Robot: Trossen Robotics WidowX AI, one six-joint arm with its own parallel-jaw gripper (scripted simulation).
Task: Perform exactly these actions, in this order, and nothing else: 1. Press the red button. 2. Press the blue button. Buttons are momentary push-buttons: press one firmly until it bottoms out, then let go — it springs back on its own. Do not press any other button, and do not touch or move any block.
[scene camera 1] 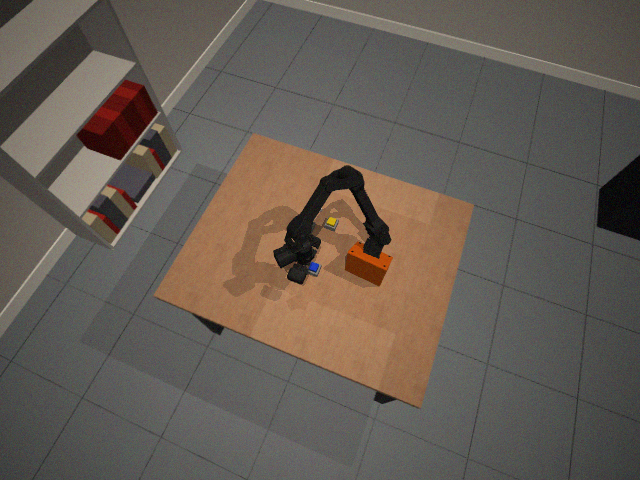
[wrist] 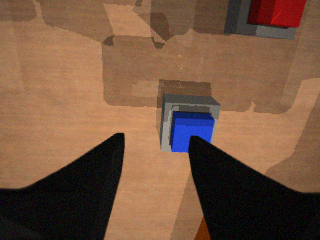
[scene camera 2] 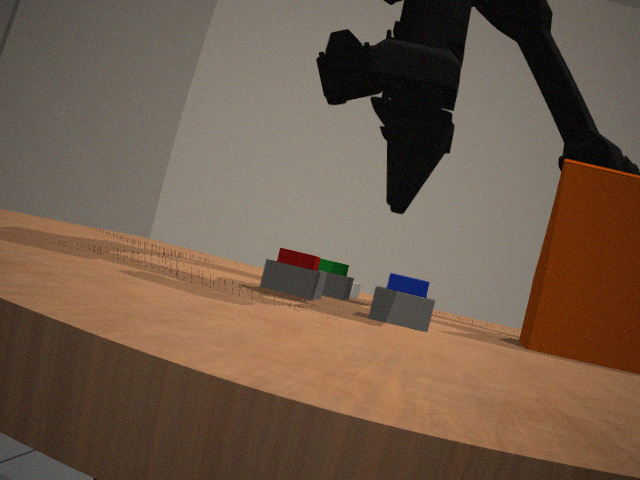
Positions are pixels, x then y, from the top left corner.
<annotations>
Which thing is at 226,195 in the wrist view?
The gripper.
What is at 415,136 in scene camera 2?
The gripper.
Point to a blue button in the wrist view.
At 185,125
</annotations>
